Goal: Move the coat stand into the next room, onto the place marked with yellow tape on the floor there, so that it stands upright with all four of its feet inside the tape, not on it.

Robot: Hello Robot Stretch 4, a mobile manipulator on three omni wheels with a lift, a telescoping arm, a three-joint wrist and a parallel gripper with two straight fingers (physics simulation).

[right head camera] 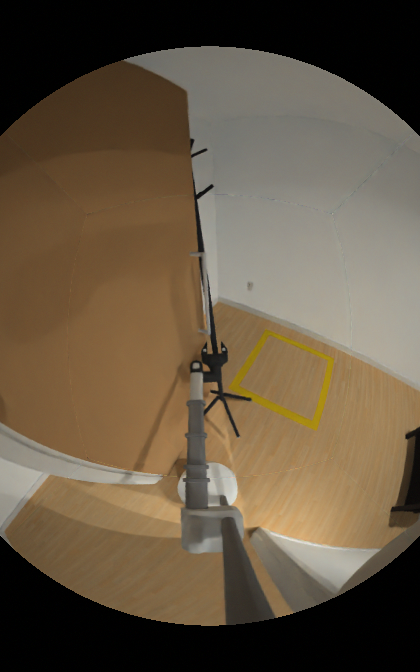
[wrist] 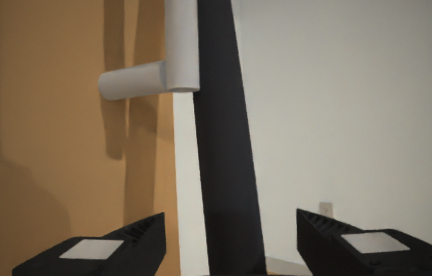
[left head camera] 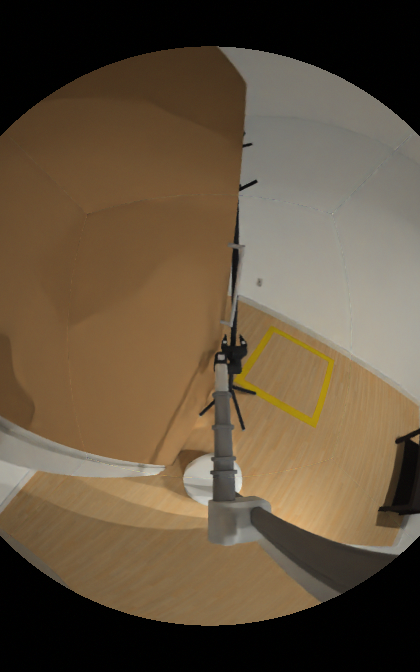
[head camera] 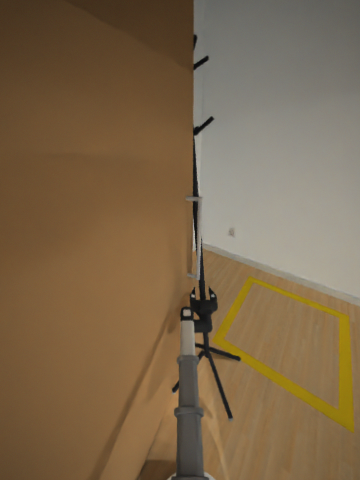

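Note:
The black coat stand stands beside the edge of the brown door, its upper pole partly hidden by it in the head view. Its legs spread on the floor left of the yellow tape. One foot shows at the tape's near left side; whether it touches the tape I cannot tell. My gripper is open, with a finger on either side of the pole in view. How deep the pole sits between them is unclear. Part of the legs is hidden by the arm.
The brown door fills the left, close to my arm. Its grey bar handle is beside the pole. A pale wall stands behind the tape. Dark furniture is at the right.

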